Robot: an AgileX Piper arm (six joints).
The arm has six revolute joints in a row. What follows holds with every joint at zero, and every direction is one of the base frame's.
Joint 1 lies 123 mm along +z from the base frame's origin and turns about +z.
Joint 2 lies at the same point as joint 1 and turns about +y.
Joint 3 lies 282.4 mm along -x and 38.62 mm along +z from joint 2 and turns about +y.
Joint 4 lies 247.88 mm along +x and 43.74 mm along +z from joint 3 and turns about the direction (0.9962, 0, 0.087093).
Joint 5 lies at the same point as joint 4 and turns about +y.
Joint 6 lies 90.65 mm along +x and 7.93 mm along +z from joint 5 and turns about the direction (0.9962, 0, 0.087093).
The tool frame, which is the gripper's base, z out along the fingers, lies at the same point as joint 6; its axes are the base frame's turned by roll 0, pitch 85 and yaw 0 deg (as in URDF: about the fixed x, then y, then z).
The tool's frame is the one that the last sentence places.
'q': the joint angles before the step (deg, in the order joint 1, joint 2, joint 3, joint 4, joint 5, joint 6). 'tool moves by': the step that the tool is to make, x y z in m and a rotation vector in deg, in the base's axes. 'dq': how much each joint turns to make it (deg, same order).
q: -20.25, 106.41, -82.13, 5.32, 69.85, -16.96
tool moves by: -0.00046, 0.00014, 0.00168, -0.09, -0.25, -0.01
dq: 0.00, -0.26, -0.01, 0.00, 0.00, 0.00
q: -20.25, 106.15, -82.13, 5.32, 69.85, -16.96
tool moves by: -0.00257, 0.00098, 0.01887, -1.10, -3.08, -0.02
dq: 0.00, -2.40, -0.87, 0.04, -0.01, 0.01
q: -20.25, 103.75, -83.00, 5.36, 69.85, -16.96
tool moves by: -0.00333, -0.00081, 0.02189, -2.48, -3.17, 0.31
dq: -0.01, -2.46, -1.48, -1.27, 0.11, 0.00
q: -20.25, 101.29, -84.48, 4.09, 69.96, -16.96
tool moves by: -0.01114, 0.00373, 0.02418, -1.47, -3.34, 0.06
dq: 0.00, -3.97, 0.00, -0.23, 0.33, 0.00
